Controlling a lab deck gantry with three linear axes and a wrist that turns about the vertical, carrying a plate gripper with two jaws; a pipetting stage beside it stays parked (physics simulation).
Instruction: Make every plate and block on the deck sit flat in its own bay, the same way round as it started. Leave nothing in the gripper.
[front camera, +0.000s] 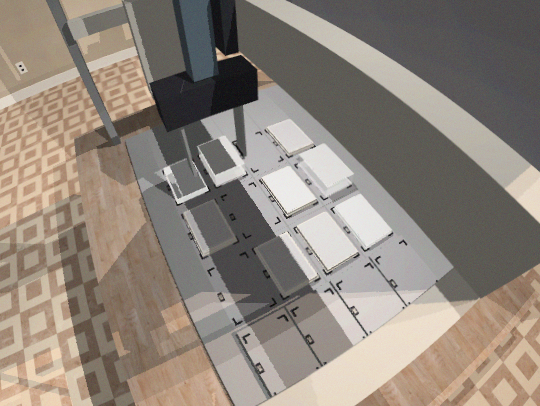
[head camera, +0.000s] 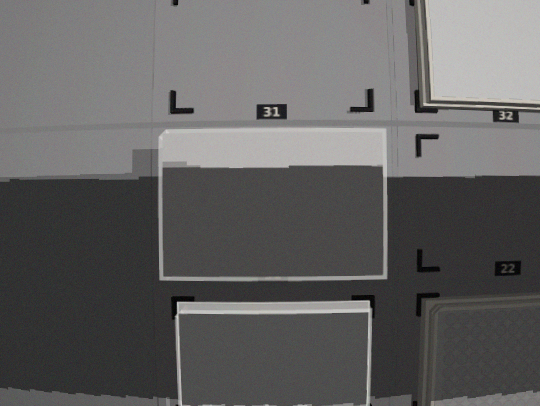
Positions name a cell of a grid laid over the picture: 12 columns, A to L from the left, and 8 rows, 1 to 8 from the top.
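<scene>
Bay 31 (front camera: F4) is 0.83 m from the lens, and there's a low white block (front camera: E4) that's 0.77 m from the lens. My gripper (front camera: E4) is 0.60 m from the lens.
</scene>
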